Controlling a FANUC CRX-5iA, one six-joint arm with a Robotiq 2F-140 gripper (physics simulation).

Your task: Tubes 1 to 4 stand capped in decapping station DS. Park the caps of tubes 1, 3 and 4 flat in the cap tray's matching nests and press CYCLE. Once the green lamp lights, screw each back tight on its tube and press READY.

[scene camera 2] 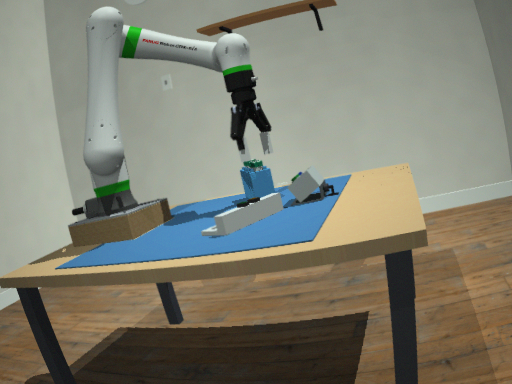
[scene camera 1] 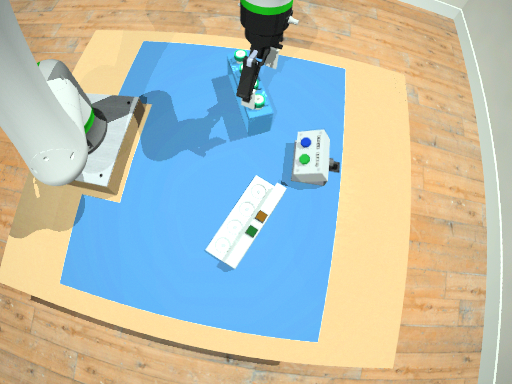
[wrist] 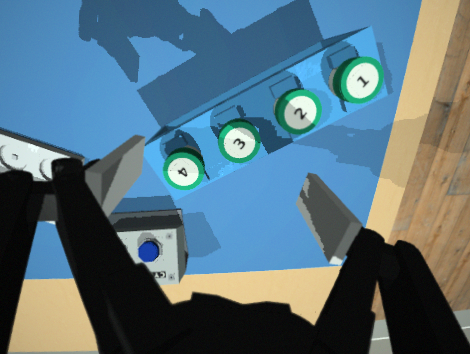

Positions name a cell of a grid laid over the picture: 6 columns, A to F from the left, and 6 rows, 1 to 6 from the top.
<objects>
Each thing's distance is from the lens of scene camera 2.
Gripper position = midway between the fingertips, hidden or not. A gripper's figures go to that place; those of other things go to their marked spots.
my gripper (scene camera 2: D3): 1.46 m
grey button box (scene camera 2: D3): 1.25 m
</objects>
